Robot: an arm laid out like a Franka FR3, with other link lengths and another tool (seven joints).
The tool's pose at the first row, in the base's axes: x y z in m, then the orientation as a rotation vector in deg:
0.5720 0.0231 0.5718 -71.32 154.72 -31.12
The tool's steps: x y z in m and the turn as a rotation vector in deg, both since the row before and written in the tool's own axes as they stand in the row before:
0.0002 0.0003 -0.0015 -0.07 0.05 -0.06
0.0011 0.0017 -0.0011 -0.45 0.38 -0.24
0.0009 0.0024 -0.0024 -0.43 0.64 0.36
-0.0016 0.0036 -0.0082 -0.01 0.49 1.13
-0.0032 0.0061 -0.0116 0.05 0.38 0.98
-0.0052 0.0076 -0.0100 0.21 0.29 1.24
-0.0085 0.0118 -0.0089 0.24 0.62 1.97
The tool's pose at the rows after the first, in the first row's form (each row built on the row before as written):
0.5713 0.0235 0.5731 -71.43 154.77 -31.08
0.5691 0.0240 0.5735 -71.90 155.24 -30.82
0.5662 0.0254 0.5749 -71.53 156.20 -30.72
0.5628 0.0310 0.5812 -69.95 157.14 -30.97
0.5581 0.0404 0.5897 -68.55 157.87 -31.23
0.5542 0.0518 0.5960 -66.73 158.53 -31.60
0.5503 0.0680 0.5995 -63.85 159.73 -32.17

